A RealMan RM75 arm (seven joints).
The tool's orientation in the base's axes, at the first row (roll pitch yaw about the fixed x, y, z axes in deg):
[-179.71 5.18 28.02]
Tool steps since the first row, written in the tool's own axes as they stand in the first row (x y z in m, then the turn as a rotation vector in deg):
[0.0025 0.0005 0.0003 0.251 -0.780 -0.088]
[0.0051 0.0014 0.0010 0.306 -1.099 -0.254]
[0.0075 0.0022 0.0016 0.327 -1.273 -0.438]
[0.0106 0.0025 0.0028 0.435 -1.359 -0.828]
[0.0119 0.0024 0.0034 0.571 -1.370 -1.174]
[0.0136 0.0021 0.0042 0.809 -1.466 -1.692]
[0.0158 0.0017 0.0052 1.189 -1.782 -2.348]
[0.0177 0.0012 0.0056 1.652 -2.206 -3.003]
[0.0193 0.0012 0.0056 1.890 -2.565 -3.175]
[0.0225 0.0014 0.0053 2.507 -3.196 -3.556]
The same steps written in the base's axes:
[0.0024 0.0007 -0.0005 -0.138 0.810 0.069]
[0.0051 0.0011 -0.0015 -0.226 1.123 0.231]
[0.0075 0.0015 -0.0023 -0.274 1.294 0.413]
[0.0103 0.0026 -0.0038 -0.187 1.435 0.792]
[0.0113 0.0033 -0.0045 -0.045 1.521 1.125]
[0.0126 0.0043 -0.0054 0.162 1.737 1.619]
[0.0143 0.0057 -0.0066 0.402 2.219 2.240]
[0.0157 0.0070 -0.0072 0.663 2.835 2.853]
[0.0171 0.0078 -0.0073 0.718 3.270 3.004]
[0.0200 0.0091 -0.0073 0.996 4.130 3.331]

